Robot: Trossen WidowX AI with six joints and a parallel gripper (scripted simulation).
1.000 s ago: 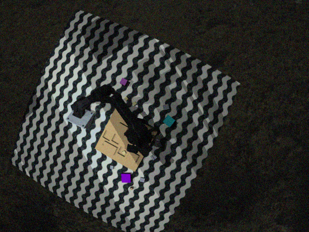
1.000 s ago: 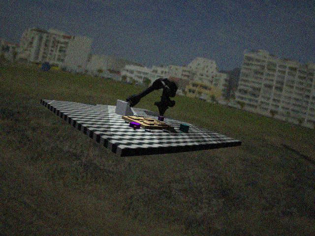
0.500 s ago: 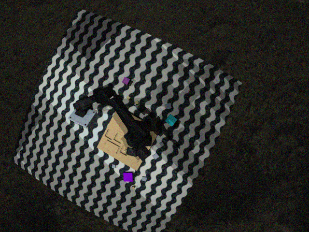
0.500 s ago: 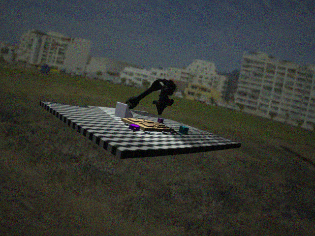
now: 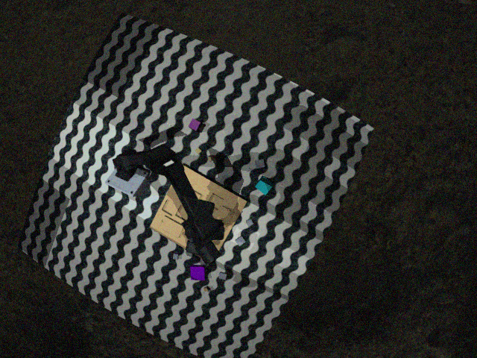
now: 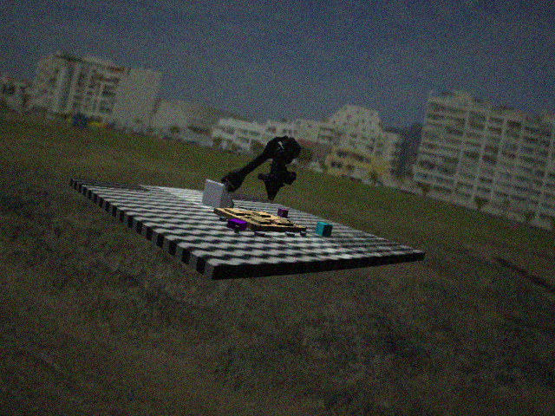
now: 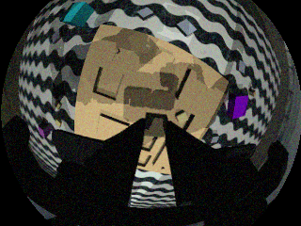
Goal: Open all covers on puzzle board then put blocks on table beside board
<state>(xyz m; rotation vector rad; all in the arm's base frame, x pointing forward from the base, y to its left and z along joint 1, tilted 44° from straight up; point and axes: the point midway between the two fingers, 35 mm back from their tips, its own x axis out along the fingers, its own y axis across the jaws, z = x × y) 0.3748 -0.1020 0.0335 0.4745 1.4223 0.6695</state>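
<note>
Now: the tan puzzle board 10 cm below my gripper tip, 4 cm behind it and 1 cm to the right of it. Also, from my gripper tip: grey bit (29 cm to the left, 11 cm below, 11 cm ahead); teal block (21 cm to the left, 16 cm ahead, 9 cm below); purple block (22 cm to the right, 10 cm below, 5 cm ahead).
</note>
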